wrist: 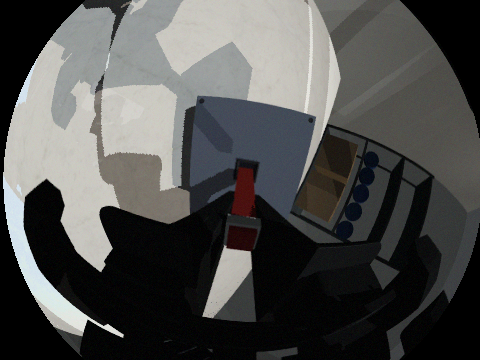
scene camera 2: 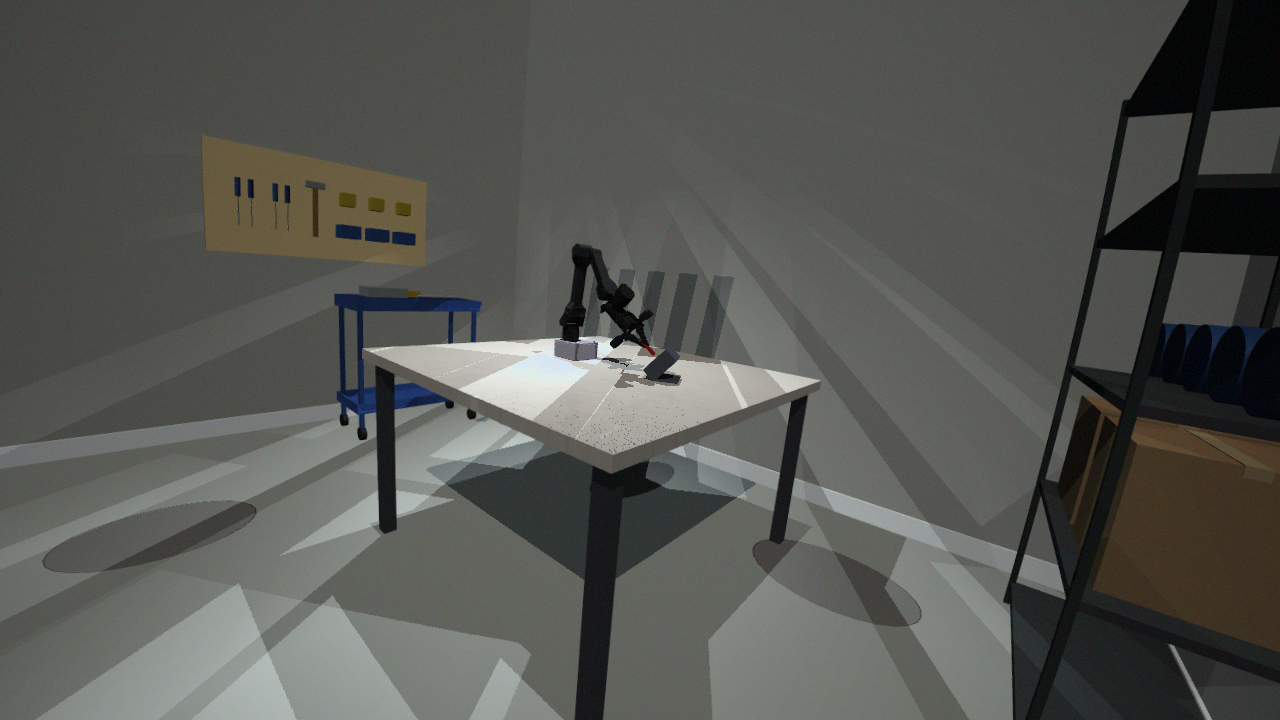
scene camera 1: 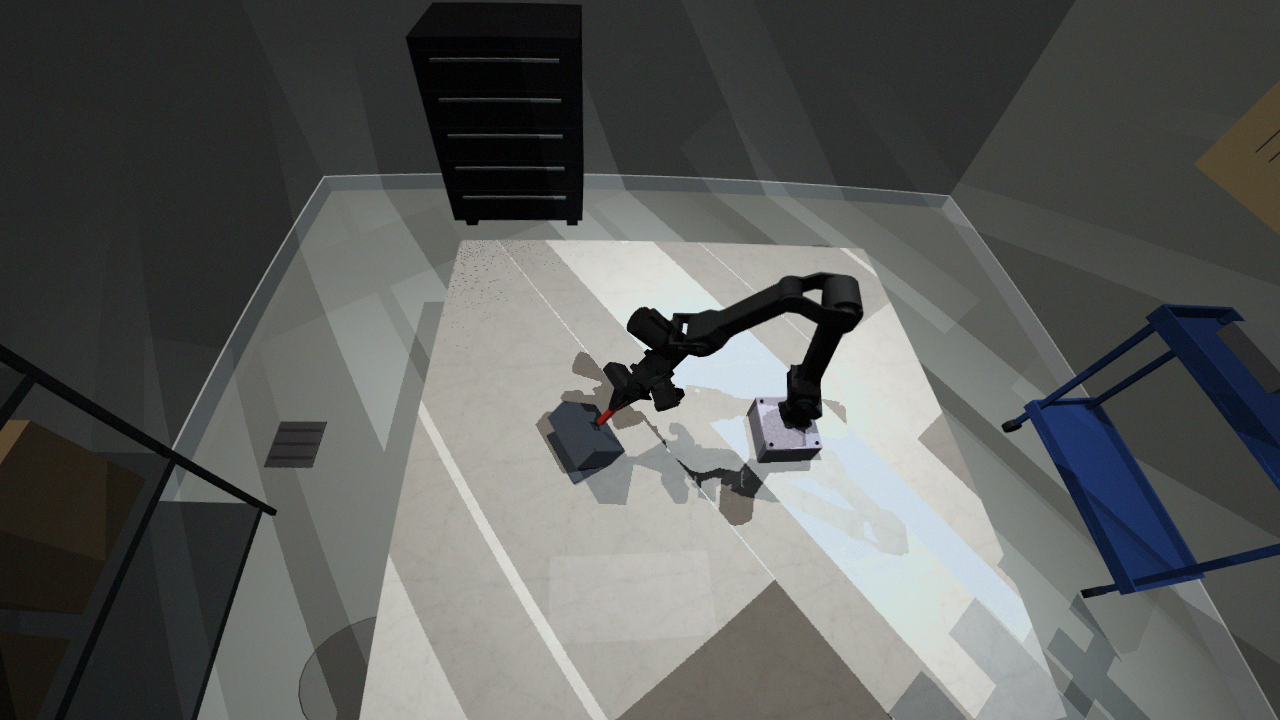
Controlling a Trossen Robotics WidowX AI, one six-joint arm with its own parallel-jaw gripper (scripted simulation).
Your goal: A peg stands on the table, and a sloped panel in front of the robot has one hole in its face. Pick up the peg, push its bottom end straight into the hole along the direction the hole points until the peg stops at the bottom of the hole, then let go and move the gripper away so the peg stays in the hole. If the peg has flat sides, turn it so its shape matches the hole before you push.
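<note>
My gripper point(scene camera 1: 611, 409) carries a red peg. You can find my gripper in scene camera 2 too, point(scene camera 2: 647, 346), and in the wrist view it's my gripper point(wrist: 243, 199). There's also a sloped panel point(scene camera 1: 571, 421), and the wrist view shows the sloped panel point(wrist: 224, 129) as well.
</note>
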